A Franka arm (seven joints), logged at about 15 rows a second.
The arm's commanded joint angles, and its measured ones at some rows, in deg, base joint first. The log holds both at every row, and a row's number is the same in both.
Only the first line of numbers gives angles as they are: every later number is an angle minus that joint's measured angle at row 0.
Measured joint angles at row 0: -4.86 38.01 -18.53 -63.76 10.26 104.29 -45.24
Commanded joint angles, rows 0 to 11: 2.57 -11.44 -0.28 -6.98 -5.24 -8.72 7.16; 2.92 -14.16 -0.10 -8.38 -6.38 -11.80 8.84; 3.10 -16.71 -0.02 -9.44 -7.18 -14.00 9.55; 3.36 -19.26 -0.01 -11.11 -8.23 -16.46 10.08; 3.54 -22.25 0.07 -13.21 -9.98 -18.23 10.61; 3.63 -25.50 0.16 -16.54 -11.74 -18.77 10.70; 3.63 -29.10 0.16 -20.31 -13.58 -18.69 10.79; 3.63 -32.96 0.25 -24.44 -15.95 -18.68 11.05; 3.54 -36.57 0.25 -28.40 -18.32 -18.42 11.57; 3.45 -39.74 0.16 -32.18 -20.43 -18.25 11.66; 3.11 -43.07 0.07 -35.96 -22.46 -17.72 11.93; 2.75 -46.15 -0.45 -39.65 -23.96 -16.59 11.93
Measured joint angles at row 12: 2.59 -33.74 -0.14 -24.87 -18.71 -19.99 9.69
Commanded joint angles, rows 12 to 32: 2.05 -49.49 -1.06 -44.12 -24.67 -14.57 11.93; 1.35 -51.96 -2.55 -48.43 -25.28 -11.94 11.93; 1.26 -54.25 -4.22 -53.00 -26.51 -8.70 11.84; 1.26 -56.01 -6.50 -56.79 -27.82 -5.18 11.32; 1.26 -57.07 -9.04 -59.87 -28.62 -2.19 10.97; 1.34 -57.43 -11.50 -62.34 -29.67 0.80 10.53; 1.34 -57.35 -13.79 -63.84 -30.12 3.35 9.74; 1.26 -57.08 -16.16 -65.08 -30.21 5.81 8.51; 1.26 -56.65 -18.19 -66.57 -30.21 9.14 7.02; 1.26 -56.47 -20.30 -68.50 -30.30 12.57 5.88; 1.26 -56.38 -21.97 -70.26 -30.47 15.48 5.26; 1.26 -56.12 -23.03 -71.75 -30.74 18.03 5.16; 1.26 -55.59 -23.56 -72.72 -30.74 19.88 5.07; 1.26 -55.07 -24.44 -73.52 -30.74 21.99 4.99; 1.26 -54.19 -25.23 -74.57 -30.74 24.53 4.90; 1.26 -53.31 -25.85 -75.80 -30.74 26.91 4.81; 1.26 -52.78 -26.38 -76.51 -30.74 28.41 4.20; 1.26 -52.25 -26.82 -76.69 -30.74 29.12 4.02; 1.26 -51.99 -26.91 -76.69 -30.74 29.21 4.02; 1.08 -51.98 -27.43 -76.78 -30.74 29.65 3.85; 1.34 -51.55 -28.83 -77.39 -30.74 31.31 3.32
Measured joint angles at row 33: 0.82 -51.74 -26.33 -76.96 -29.56 28.50 5.11
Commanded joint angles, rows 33 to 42: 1.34 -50.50 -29.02 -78.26 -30.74 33.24 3.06; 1.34 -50.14 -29.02 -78.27 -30.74 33.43 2.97; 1.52 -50.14 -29.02 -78.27 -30.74 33.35 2.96; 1.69 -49.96 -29.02 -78.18 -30.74 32.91 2.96; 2.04 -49.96 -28.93 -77.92 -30.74 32.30 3.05; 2.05 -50.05 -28.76 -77.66 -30.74 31.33 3.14; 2.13 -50.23 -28.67 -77.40 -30.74 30.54 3.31; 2.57 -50.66 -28.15 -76.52 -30.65 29.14 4.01; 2.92 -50.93 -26.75 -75.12 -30.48 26.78 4.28; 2.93 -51.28 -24.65 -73.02 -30.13 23.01 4.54
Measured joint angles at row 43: 1.85 -49.93 -27.82 -77.35 -29.57 30.41 3.76
